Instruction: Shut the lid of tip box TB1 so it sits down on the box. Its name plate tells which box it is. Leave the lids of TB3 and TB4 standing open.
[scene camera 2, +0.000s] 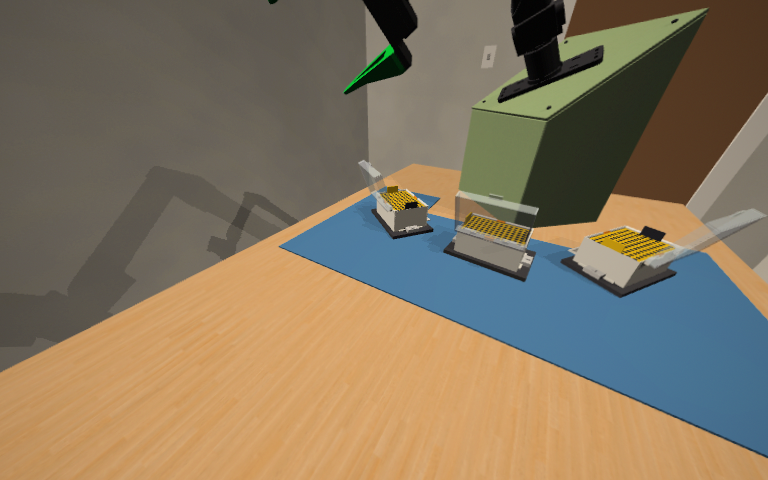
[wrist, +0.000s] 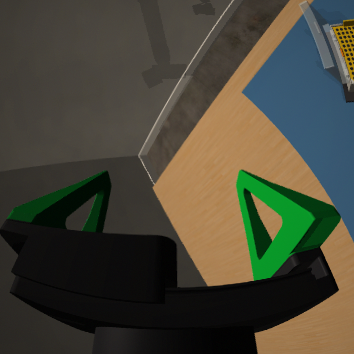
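Seen in the pictures: gripper, fingertip midpoint: (scene camera 2: 312, 51) (wrist: 173, 177); arm's base, link origin: (scene camera 2: 545, 79).
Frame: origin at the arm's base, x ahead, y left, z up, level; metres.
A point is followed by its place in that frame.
Note:
Three white tip boxes with yellow tip racks stand on dark bases, their clear lids open. The left box (scene camera 2: 402, 219) @(y -0.200, x 0.330, z -0.272 m) (wrist: 345, 52) has its lid (scene camera 2: 372, 178) @(y -0.255, x 0.367, z -0.176 m) (wrist: 317, 37) @(y -0.275, x 0.346, z -0.166 m) tilted up and outward to the left. The middle box (scene camera 2: 489, 251) @(y -0.005, x 0.360, z -0.277 m) has its lid (scene camera 2: 496, 206) @(y -0.011, x 0.405, z -0.169 m) standing upright. The right box (scene camera 2: 603, 260) @(y 0.173, x 0.297, z -0.273 m) has its lid (scene camera 2: 710, 234) @(y 0.237, x 0.349, z -0.175 m) leaning out to the right. The name plates are too small to read, so I cannot tell which box is TB1, TB3 or TB4. My gripper (wrist: 173, 177) @(y -0.220, x 0.544, z 0.016 m) is open and empty, high above and to the left of the boxes; one green finger shows in the scene view.
The boxes stand on a blue mat (scene camera 2: 362, 254) @(y -0.233, x 0.449, z -0.309 m) (wrist: 280, 95) @(y -0.321, x 0.455, z -0.309 m) on a wooden table (scene camera 2: 237, 350) @(y -0.257, x 0.710, z -0.312 m) (wrist: 200, 165) @(y -0.371, x 0.745, z -0.312 m). A green pedestal (scene camera 2: 498, 152) @(y -0.055, x 0.082, z -0.155 m) carries the arm's base behind the middle and right boxes. A grey wall (scene camera 2: 198, 101) rises beyond the table's left edge.

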